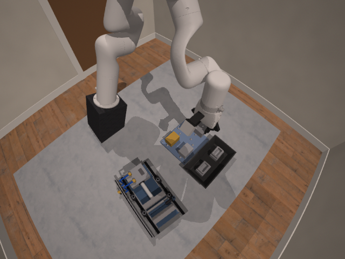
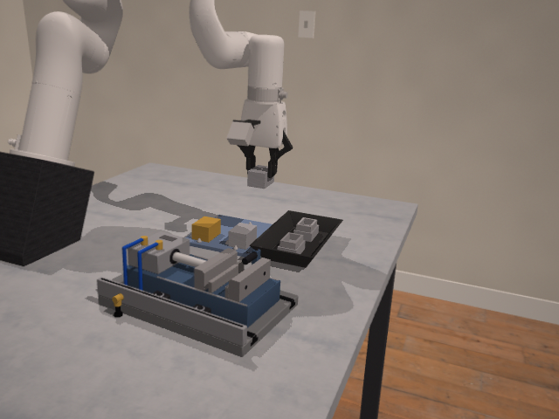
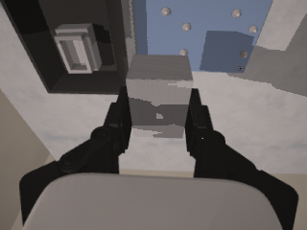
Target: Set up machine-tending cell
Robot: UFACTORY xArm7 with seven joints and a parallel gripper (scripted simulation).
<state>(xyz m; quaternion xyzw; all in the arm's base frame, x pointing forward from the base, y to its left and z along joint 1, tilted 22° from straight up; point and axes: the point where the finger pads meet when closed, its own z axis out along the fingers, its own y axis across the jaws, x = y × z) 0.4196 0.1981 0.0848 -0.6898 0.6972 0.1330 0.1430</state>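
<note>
Now: the piston rod 1 cm ahead of my hand, 35 cm to the right of it and 9 cm below it. The rest, counted from my hand: grey rail (2 cm ahead, 44 cm to the right, 13 cm below); then vise bed (3 cm ahead, 35 cm to the right, 13 cm below); then brass blank (10 cm behind, 9 cm to the right, 14 cm below).
</note>
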